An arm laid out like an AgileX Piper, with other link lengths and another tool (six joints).
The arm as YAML. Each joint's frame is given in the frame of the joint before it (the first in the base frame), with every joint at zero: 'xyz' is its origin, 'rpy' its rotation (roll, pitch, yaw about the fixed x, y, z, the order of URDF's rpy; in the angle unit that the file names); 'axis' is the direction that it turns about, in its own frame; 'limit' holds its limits. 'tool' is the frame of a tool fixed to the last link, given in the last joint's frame.
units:
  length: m
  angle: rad
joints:
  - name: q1
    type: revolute
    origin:
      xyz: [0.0, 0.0, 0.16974]
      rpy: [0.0, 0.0, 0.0]
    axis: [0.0, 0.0, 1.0]
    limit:
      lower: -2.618
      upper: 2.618
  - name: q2
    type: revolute
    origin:
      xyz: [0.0, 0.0, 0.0]
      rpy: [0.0, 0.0, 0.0]
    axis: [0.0, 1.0, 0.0]
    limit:
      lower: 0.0
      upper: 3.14
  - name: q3
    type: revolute
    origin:
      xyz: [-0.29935, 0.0, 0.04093]
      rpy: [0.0, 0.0, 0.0]
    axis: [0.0, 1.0, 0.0]
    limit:
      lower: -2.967
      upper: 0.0
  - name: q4
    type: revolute
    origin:
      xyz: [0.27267, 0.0, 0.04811]
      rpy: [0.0, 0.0, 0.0]
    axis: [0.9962, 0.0, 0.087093]
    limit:
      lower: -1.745
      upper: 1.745
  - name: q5
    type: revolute
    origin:
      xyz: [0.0, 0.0, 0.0]
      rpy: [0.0, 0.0, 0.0]
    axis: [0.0, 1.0, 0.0]
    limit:
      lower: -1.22
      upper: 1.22
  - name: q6
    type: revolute
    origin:
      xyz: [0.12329, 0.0, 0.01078]
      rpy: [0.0, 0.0, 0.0]
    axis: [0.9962, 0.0, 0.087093]
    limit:
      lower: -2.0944
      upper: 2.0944
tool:
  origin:
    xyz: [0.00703, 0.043, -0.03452]
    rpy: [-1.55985, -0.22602, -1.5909]
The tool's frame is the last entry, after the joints.
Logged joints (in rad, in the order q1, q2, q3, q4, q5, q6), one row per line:
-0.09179, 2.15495, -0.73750, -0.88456, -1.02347, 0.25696
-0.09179, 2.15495, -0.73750, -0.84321, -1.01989, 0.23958
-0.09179, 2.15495, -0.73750, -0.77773, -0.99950, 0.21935
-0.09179, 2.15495, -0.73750, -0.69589, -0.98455, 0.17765
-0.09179, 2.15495, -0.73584, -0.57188, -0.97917, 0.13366
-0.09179, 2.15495, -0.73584, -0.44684, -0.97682, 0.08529
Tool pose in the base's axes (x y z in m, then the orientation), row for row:
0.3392, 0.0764, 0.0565, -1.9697, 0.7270, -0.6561
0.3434, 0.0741, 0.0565, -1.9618, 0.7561, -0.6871
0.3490, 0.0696, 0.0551, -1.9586, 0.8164, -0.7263
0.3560, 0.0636, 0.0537, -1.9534, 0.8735, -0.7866
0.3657, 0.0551, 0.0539, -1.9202, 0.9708, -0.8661
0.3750, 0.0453, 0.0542, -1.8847, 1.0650, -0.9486
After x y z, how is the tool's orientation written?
As a rotation vector, in radians.
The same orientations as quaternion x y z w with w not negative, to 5 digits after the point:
-0.79796, 0.29452, -0.26580, 0.45373
-0.79282, 0.30556, -0.27768, 0.44829
-0.78658, 0.32787, -0.29168, 0.43442
-0.77851, 0.34812, -0.31349, 0.41768
-0.75891, 0.38368, -0.34230, 0.39960
-0.73783, 0.41693, -0.37136, 0.37930

